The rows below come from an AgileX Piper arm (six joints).
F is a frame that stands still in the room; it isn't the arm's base.
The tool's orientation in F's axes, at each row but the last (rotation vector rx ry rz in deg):
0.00, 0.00, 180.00
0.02, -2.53, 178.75
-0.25, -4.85, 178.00
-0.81, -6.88, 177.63
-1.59, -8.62, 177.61
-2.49, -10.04, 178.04
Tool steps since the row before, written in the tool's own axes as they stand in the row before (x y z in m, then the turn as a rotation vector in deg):
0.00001, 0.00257, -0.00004, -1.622, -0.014, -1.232
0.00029, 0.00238, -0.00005, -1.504, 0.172, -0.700
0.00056, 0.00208, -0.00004, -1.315, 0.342, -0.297
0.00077, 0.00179, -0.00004, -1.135, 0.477, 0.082
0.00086, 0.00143, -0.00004, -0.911, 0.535, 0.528
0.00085, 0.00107, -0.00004, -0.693, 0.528, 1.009
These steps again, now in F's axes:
-0.00001, -0.00257, -0.00004, 1.622, 0.014, -1.232
-0.00034, -0.00237, -0.00012, 1.500, -0.184, -0.705
-0.00063, -0.00205, -0.00015, 1.304, -0.370, -0.313
-0.00084, -0.00175, -0.00018, 1.115, -0.526, 0.053
-0.00091, -0.00139, -0.00019, 0.880, -0.618, 0.488
-0.00088, -0.00103, -0.00018, 0.648, -0.659, 0.961

